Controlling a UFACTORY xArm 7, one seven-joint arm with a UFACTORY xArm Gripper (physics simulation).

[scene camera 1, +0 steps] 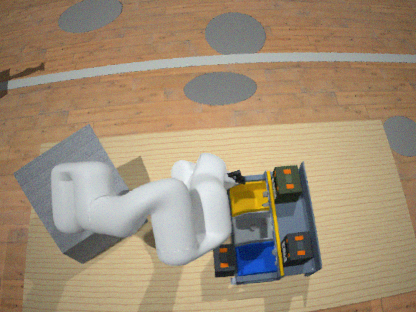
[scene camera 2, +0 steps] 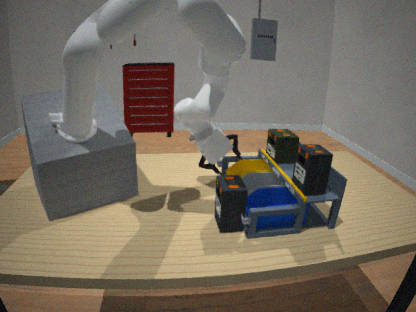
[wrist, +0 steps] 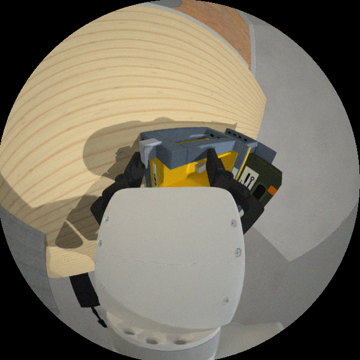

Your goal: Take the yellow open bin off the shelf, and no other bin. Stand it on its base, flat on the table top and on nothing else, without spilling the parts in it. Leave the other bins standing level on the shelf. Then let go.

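Labels:
Scene camera 1 shows a blue bin, and scene camera 2 shows the bin too. The wrist view does not show the bin, which is hidden by my gripper. On the bin, (scene camera 1: 254, 246) and (scene camera 2: 263, 197) are the same spot.

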